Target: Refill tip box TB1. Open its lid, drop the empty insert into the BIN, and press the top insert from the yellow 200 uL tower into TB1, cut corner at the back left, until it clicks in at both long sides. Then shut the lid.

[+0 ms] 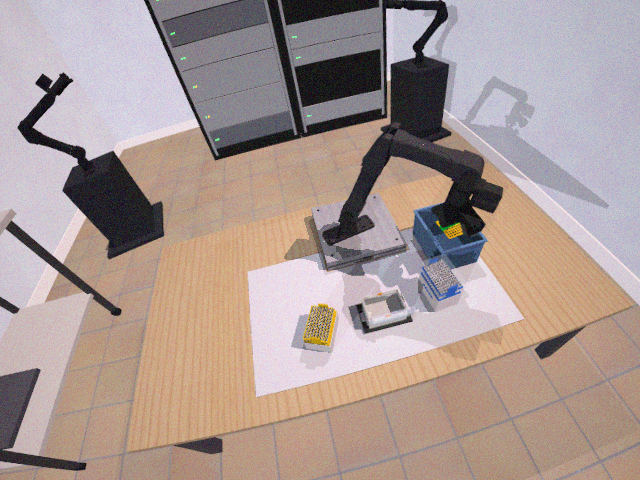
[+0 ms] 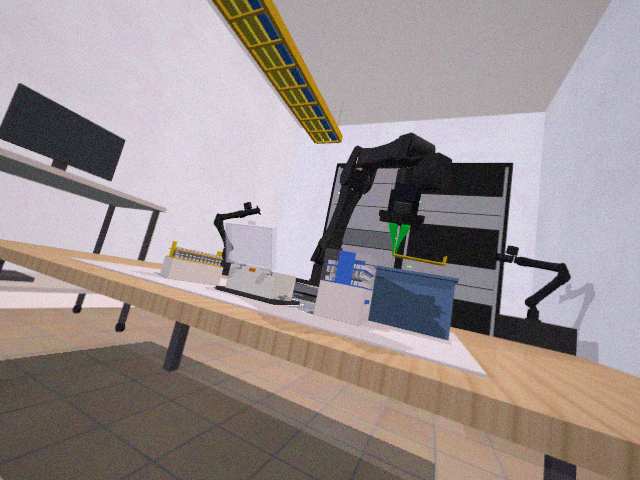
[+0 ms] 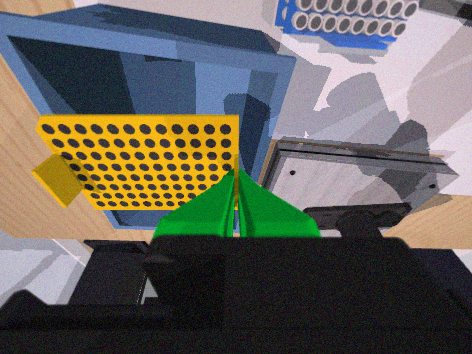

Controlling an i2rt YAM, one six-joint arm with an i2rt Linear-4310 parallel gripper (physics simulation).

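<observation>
My gripper (image 2: 395, 252) (image 3: 236, 177) is shut on one edge of the empty yellow insert (image 1: 453, 230) (image 2: 421, 258) (image 3: 145, 160). The insert carries no tips and hangs out flat to one side of the green fingertips, over the open top of the blue bin (image 1: 454, 253) (image 2: 413, 304) (image 3: 235, 55). Tip box TB1 (image 1: 386, 316) (image 2: 258, 281) stands on its dark base with its clear lid (image 2: 251, 245) upright; its inside shows no insert. The yellow tower (image 1: 319, 326) (image 2: 191, 263) holds an insert full of tips on top.
A blue tip tower (image 1: 440, 281) (image 2: 343, 294) (image 3: 350, 25) stands on the white mat (image 1: 279, 372) between TB1 and the bin. The arm's grey base plate (image 1: 382, 242) (image 3: 330, 175) lies behind the mat, beside the bin. A server rack stands beyond the table.
</observation>
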